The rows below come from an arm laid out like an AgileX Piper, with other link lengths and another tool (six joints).
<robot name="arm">
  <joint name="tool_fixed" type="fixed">
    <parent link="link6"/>
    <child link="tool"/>
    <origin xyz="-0.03 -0.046 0.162" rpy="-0.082 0 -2.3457"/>
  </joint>
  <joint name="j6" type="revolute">
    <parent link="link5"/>
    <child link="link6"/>
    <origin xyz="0 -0.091 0" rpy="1.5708 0 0"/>
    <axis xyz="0 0 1"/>
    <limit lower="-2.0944" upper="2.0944"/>
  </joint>
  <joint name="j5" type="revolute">
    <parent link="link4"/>
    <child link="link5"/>
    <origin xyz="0 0 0" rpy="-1.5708 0 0"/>
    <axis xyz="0 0 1"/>
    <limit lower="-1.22" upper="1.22"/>
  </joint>
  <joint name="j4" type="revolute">
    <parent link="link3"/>
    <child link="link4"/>
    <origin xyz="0.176 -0.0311 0" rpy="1.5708 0 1.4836"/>
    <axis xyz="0 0 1"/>
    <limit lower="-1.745" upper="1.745"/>
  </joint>
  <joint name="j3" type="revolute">
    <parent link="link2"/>
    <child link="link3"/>
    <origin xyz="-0.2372 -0.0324 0" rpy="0 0 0"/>
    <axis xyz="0 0 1"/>
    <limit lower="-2.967" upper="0"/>
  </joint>
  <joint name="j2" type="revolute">
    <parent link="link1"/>
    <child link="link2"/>
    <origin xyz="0 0 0" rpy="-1.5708 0 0"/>
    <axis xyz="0 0 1"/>
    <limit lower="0" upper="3.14"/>
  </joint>
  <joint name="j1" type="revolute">
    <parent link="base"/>
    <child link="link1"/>
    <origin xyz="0 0 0.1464" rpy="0 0 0"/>
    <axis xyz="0 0 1"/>
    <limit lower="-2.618" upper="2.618"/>
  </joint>
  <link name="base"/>
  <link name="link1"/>
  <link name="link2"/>
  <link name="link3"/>
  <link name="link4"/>
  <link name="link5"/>
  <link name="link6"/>
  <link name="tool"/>
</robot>
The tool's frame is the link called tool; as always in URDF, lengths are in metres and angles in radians.
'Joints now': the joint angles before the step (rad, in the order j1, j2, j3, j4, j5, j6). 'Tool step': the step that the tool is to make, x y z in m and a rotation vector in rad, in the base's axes. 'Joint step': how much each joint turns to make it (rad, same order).
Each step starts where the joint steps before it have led.
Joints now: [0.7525 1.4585 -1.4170 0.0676 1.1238 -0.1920]
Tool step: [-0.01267 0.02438 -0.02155 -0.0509 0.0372 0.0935]
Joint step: [0.0748 0.0758 -0.0111 -0.0001 -0.0011 -0.0210]
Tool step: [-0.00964 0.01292 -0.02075 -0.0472 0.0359 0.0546]
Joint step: [0.0447 0.0616 0.0000 0.0001 -0.0017 -0.0110]
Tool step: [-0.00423 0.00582 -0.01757 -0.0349 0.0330 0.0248]
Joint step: [0.0144 0.0521 -0.0001 0.0073 -0.0034 -0.0122]
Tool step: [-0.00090 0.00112 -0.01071 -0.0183 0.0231 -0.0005]
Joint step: [0.0000 0.0314 0.0000 0.0066 -0.0025 -0.0007]
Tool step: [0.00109 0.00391 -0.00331 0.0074 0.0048 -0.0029]
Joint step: [0.0000 0.0145 0.0000 0.0088 -0.0172 -0.0001]
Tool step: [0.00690 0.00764 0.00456 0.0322 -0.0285 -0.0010]
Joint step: [0.0000 0.0018 0.0001 0.0000 -0.0449 -0.0032]
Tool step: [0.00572 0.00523 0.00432 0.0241 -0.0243 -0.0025]
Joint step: [0.0000 0.0001 -0.0002 -0.0031 -0.0342 0.0001]
